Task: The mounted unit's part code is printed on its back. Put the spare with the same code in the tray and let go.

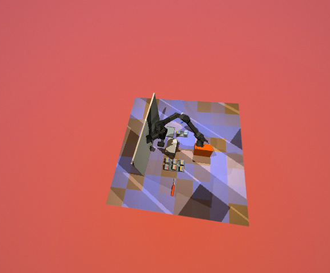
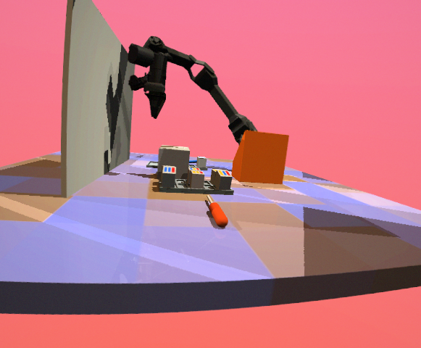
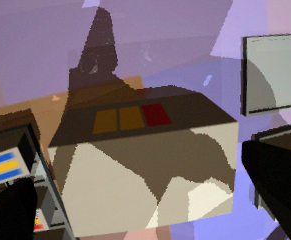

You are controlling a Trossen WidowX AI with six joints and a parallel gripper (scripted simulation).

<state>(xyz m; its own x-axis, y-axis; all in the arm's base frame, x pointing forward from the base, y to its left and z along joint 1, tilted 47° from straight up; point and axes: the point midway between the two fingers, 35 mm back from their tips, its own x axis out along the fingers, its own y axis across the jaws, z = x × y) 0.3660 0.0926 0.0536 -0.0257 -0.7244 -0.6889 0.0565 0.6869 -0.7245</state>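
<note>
Now: gripper tip 200 mm to the right of the spare, 150 mm above it and 130 mm past it. From my gripper tip the other things lie so: grey mounted unit (140 mm below, 80 mm behind); flat grey tray (210 mm to the right, 190 mm below, 30 mm behind); tall grey panel (150 mm ahead, 30 mm above, 20 mm to the right).
</note>
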